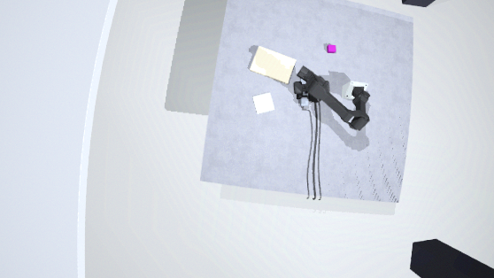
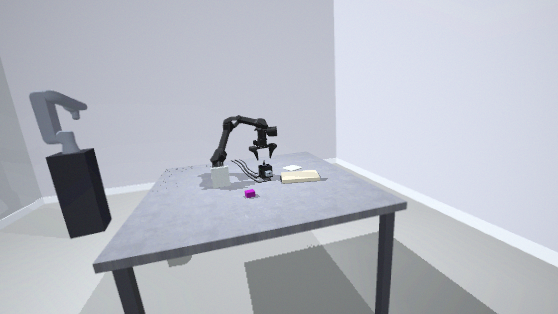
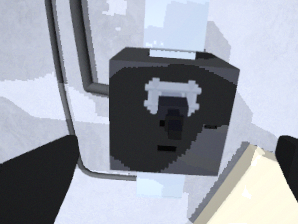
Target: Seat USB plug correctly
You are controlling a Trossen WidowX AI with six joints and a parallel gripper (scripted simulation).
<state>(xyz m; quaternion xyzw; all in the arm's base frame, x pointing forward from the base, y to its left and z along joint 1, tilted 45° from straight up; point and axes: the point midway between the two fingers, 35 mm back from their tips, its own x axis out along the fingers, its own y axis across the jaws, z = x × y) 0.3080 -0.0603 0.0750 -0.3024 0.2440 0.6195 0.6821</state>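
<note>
My gripper tip is now 3 cm above the dark USB plug. The rest, counted from my gripper tip: white pad 24 cm ahead, 12 cm below, 5 cm to the left; magenta cube 29 cm to the right, 20 cm behind, 10 cm below; cream flat block 18 cm to the right, 17 cm ahead, 11 cm below.
</note>
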